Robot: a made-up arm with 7 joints. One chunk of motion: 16 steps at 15 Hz.
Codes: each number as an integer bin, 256 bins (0 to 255) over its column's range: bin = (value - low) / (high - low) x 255, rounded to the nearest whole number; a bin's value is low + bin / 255 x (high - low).
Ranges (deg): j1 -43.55..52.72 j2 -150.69..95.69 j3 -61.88..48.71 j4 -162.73..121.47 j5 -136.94..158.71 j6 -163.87..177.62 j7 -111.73..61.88
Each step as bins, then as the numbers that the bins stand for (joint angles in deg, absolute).
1 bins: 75 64 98 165 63 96 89
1 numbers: -15.24 -88.85 -19.38 21.16 -63.90 -35.31 -51.14
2 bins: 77 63 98 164 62 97 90
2 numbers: -14.48 -89.82 -19.38 20.05 -65.06 -33.97 -50.46
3 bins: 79 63 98 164 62 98 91
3 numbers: -13.73 -89.82 -19.38 20.05 -65.06 -32.63 -49.78
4 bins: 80 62 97 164 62 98 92
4 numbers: -13.35 -90.79 -19.81 20.05 -65.06 -32.63 -49.09
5 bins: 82 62 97 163 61 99 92
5 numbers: -12.59 -90.79 -19.81 18.94 -66.22 -31.29 -49.09
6 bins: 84 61 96 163 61 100 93
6 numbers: -11.84 -91.75 -20.25 18.94 -66.22 -29.95 -48.41
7 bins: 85 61 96 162 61 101 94
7 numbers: -11.46 -91.75 -20.25 17.82 -66.22 -28.61 -47.73
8 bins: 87 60 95 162 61 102 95
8 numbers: -10.70 -92.72 -20.68 17.82 -66.22 -27.27 -47.05
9 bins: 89 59 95 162 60 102 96
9 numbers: -9.95 -93.68 -20.68 17.82 -67.38 -27.27 -46.37
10 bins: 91 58 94 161 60 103 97
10 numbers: -9.19 -94.65 -21.11 16.71 -67.38 -25.93 -45.69
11 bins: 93 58 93 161 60 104 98
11 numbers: -8.44 -94.65 -21.55 16.71 -67.38 -24.60 -45.01
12 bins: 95 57 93 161 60 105 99
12 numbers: -7.68 -95.62 -21.55 16.71 -67.38 -23.26 -44.33
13 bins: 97 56 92 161 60 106 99
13 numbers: -6.93 -96.58 -21.98 16.71 -67.38 -21.92 -44.33
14 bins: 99 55 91 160 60 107 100
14 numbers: -6.17 -97.55 -22.41 15.59 -67.38 -20.58 -43.65
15 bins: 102 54 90 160 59 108 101
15 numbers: -5.04 -98.52 -22.85 15.59 -68.53 -19.24 -42.97
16 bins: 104 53 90 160 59 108 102
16 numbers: -4.29 -99.48 -22.85 15.59 -68.53 -19.24 -42.29
